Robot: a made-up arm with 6 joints.
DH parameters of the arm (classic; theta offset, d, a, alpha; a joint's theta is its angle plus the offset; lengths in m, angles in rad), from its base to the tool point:
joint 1: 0 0.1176 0 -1.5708
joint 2: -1.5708 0 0.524 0
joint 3: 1.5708 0.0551 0 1.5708
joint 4: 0 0.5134 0 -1.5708
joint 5: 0 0 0 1.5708
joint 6: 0 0.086 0 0
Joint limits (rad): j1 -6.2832..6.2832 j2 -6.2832..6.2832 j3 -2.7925..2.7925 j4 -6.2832..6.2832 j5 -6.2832..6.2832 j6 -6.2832..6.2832
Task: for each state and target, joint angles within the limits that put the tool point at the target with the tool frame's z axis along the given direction. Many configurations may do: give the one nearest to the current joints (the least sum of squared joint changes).
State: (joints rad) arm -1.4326 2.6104 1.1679 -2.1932 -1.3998 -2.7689
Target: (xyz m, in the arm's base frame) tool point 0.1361 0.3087 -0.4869 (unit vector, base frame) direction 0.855 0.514 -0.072
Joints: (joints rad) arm -1.5990 2.6850 1.7754 -1.6473 -1.0018 -2.7689
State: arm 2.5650 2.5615 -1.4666 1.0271 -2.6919 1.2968
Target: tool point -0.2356 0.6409 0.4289 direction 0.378 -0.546 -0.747
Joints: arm 1.8678 1.7404 -1.2981 0.6747 -2.8127 1.2968
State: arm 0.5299 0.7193 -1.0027 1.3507 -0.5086 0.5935
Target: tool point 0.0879 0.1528 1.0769 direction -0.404 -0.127 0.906
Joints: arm 0.6551 0.7286 -1.0289 2.2266 0.1845 0.5935
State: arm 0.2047 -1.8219 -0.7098 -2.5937 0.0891 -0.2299
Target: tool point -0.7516 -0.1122 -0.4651 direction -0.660 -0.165 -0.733
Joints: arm 0.2187 -1.6428 -1.1470 -3.1878 -0.3965 -0.2299
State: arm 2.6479 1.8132 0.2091 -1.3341 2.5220 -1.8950
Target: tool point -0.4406 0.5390 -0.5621 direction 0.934 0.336 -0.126
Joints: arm 2.2910 2.0076 0.6205 -1.1819 1.6396 -1.8950
